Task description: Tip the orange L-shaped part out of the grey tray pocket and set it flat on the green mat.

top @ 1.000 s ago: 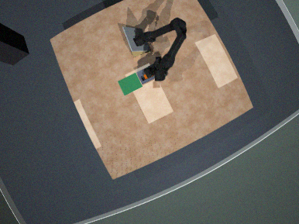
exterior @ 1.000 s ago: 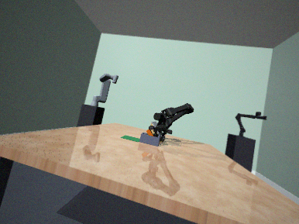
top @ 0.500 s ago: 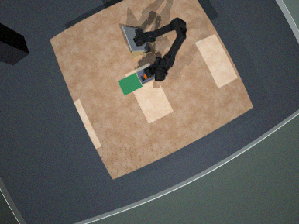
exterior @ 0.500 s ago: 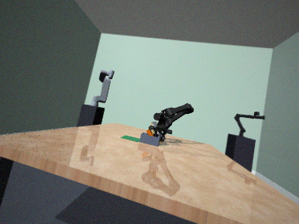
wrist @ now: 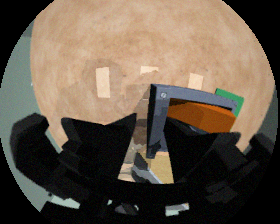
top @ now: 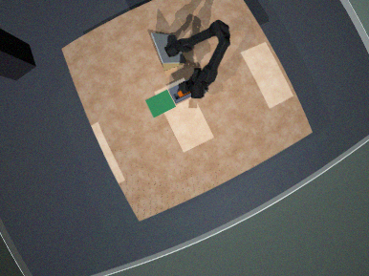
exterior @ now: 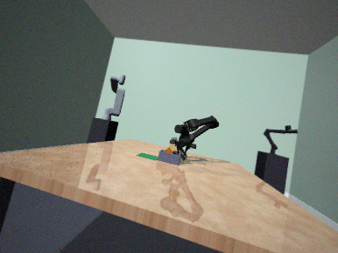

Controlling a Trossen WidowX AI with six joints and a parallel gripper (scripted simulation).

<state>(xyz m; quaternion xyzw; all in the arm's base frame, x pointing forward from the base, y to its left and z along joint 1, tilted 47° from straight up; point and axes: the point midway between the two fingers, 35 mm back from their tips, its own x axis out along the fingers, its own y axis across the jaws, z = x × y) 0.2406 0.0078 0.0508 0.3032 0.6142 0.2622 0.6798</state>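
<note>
The orange L-shaped part is 5 cm to the right of my gripper tip and 2 cm below it. Also, from my gripper tip: green mat: 23 cm to the right, 7 cm below.
</note>
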